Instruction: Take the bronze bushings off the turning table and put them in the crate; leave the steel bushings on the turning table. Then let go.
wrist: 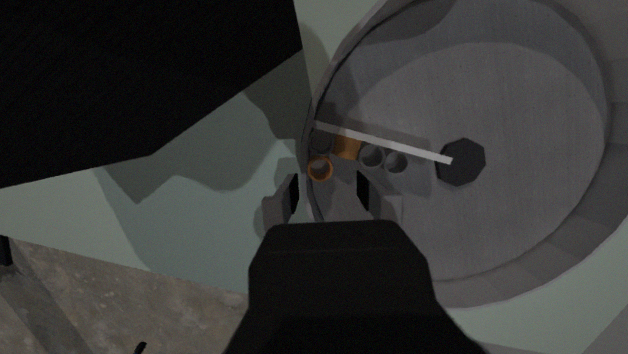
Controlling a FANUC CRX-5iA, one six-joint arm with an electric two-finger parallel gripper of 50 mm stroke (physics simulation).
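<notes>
The grey round turning table fills the right of the wrist view. A bronze bushing stands upright near its left rim, its hollow top showing. A second bronze bushing lies on its side against the pale bar. Two steel bushings stand side by side to its right, along the bar. A darker steel bushing is in shadow at the rim, left of the lying bronze one. My gripper is open and empty, its fingertips just below the upright bronze bushing in the view. The crate does not show.
A pale bar runs from the left rim to the dark hub of the turning table. The raised rim curves close by the left finger. A large black shape covers the upper left. A pale green surface lies left of the rim.
</notes>
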